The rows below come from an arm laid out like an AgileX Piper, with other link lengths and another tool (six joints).
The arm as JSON. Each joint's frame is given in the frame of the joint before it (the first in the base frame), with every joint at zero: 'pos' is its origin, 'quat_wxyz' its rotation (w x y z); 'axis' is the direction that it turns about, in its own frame. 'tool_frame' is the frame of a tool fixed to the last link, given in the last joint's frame.
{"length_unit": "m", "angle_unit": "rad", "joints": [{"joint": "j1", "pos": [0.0, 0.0, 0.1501], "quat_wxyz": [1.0, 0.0, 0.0, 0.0], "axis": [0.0, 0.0, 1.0]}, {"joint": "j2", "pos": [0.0, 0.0, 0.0], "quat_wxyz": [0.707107, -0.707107, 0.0, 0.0], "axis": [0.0, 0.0, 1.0]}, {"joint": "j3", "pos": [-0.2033, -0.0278, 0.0], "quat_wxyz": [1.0, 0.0, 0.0, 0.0], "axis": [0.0, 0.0, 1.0]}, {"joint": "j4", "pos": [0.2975, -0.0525, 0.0], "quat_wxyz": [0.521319, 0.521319, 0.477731, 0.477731], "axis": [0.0, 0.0, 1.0]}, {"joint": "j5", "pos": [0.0, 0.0, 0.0], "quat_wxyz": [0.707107, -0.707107, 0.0, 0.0], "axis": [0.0, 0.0, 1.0]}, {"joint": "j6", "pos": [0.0, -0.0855, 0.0], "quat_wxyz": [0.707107, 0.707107, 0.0, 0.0], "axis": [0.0, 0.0, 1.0]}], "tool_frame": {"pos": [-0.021, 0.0, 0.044], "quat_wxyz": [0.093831, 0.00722, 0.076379, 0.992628]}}
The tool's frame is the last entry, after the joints.
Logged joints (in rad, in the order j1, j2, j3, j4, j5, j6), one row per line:
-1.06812, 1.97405, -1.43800, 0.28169, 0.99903, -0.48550
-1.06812, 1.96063, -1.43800, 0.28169, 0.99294, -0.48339
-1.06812, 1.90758, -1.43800, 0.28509, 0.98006, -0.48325
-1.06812, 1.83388, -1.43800, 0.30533, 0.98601, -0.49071
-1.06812, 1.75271, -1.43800, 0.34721, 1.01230, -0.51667
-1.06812, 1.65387, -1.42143, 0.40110, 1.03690, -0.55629
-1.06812, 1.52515, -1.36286, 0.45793, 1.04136, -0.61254
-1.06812, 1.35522, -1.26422, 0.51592, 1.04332, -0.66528
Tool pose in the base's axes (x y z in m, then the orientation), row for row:
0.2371, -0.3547, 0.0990, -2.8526, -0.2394, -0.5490
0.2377, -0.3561, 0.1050, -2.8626, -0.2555, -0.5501
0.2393, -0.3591, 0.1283, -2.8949, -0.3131, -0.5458
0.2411, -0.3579, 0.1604, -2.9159, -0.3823, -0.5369
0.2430, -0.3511, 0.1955, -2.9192, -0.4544, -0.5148
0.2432, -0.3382, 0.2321, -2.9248, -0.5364, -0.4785
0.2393, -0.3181, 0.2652, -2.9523, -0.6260, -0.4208
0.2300, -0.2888, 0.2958, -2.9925, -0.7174, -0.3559
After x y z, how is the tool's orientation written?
As angles about the fixed x, y, z axes (roll, pitch, yaw), in radians.
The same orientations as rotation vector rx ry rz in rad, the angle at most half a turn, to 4 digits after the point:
-2.8003, 0.7359, -0.4493
-2.8111, 0.7388, -0.4701
-2.8468, 0.7370, -0.5451
-2.8704, 0.7223, -0.6411
-2.8753, 0.6781, -0.7442
-2.8762, 0.6111, -0.8605
-2.8853, 0.5241, -0.9858
-2.8894, 0.4366, -1.1165

